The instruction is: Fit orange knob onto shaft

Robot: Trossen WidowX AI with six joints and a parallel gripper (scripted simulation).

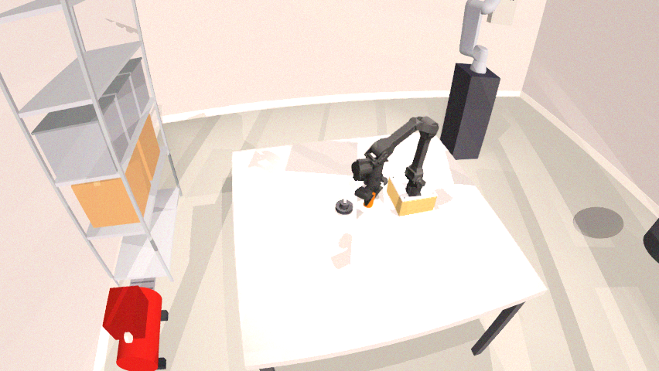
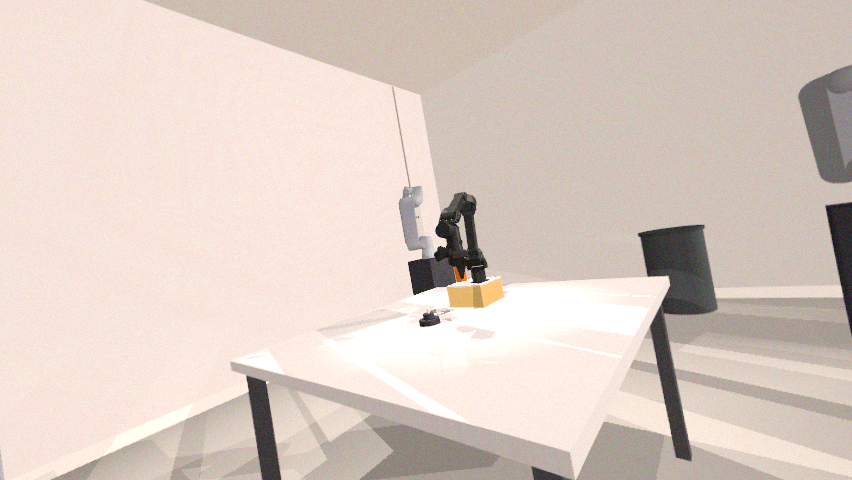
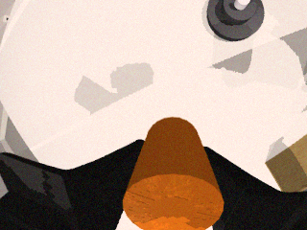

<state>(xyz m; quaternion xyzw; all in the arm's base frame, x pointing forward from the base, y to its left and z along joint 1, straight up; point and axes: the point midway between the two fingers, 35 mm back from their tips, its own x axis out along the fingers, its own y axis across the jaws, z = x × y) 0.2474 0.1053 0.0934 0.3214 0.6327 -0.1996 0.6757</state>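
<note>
Right now the orange knob is 3 cm above my gripper tip and 1 cm to the right of it. From my gripper tip the other things lie so: dark round pedestal 14 cm to the right, 13 cm below, 7 cm ahead.
</note>
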